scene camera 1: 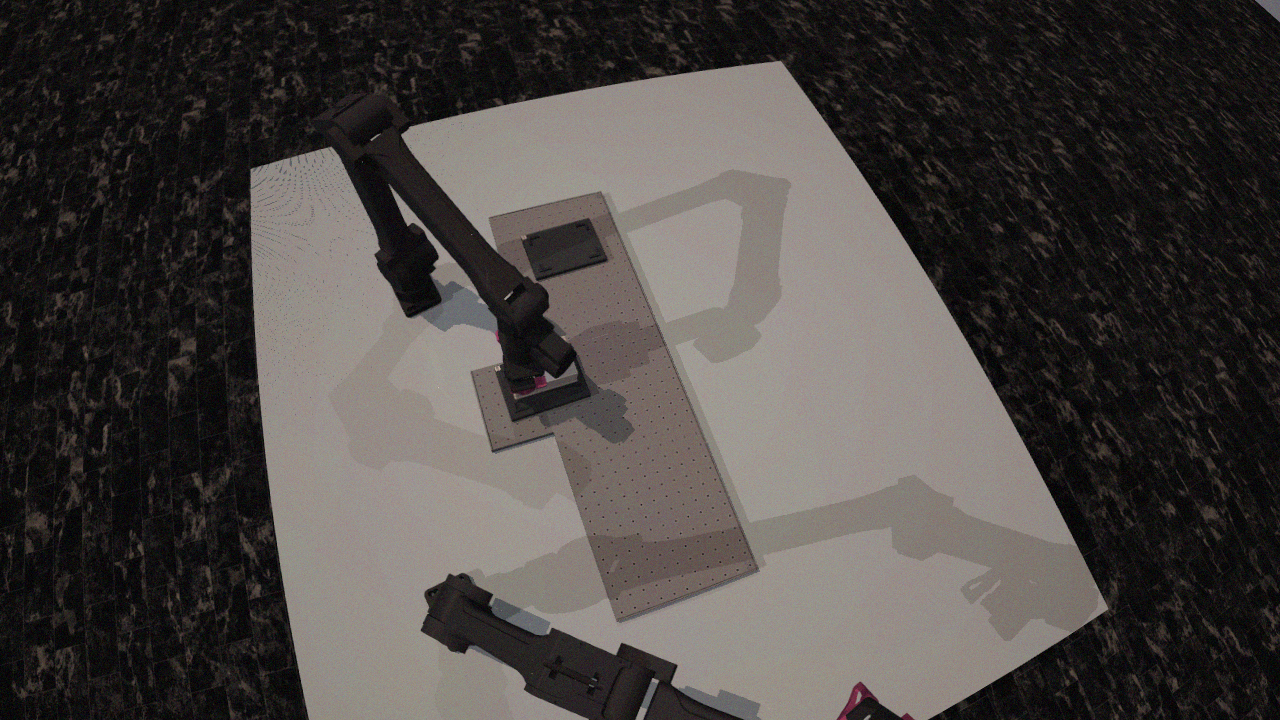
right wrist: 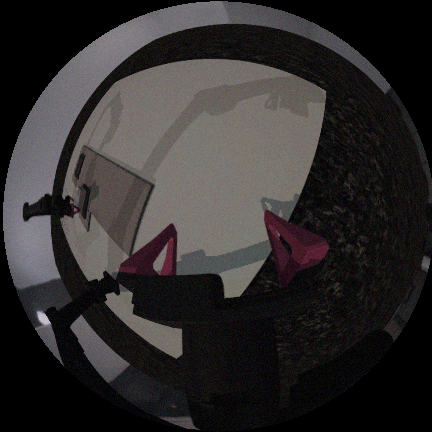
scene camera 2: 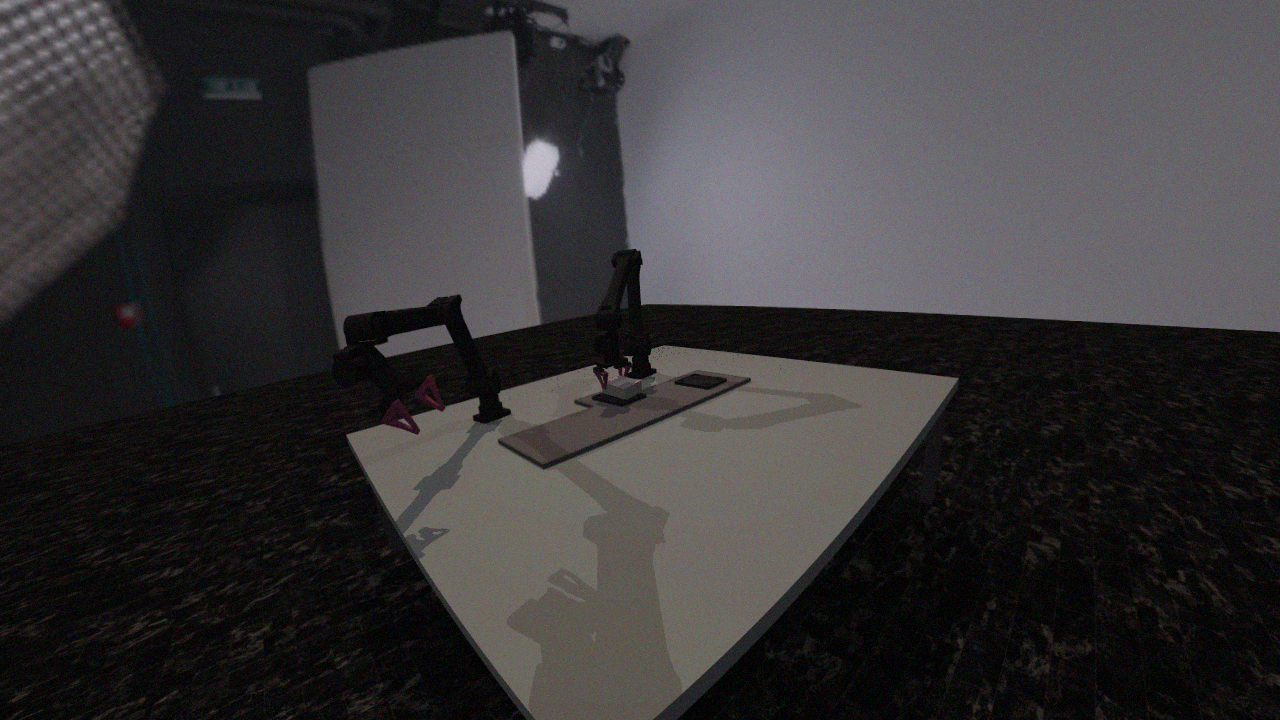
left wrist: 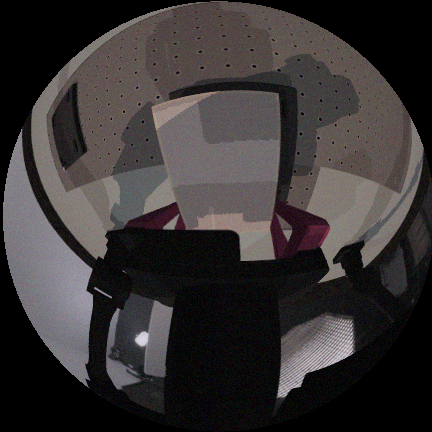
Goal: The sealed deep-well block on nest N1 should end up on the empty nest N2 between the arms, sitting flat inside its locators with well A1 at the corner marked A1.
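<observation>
The sealed block (scene camera 1: 556, 379) (scene camera 2: 623, 386) (left wrist: 235, 160), pale with a flat top, is at the dark nest N2 (scene camera 1: 537, 409) (scene camera 2: 619, 400) (left wrist: 289, 135). It looks level and very low over or on the nest; whether it touches the base inside all locators is hidden. The A1 marks are not legible. My left gripper (scene camera 1: 523, 362) (scene camera 2: 614, 375) (left wrist: 227, 201) is shut on the block, one magenta finger at each side. Nest N1 (scene camera 1: 565, 248) (scene camera 2: 700, 380) (left wrist: 67, 130) is bare. My right gripper (scene camera 2: 429, 419) (right wrist: 218, 221) is open and empty, raised away from the nests near the table edge.
Both nests are on the perforated board (scene camera 1: 662, 465) (scene camera 2: 572, 438) (right wrist: 117, 200), N2 on its side tab. The board lies on the white table (scene camera 1: 832, 385) (scene camera 2: 760, 483). The left arm reaches over N2 and partly hides it in scene camera 1. Arm shadows cross the table and board.
</observation>
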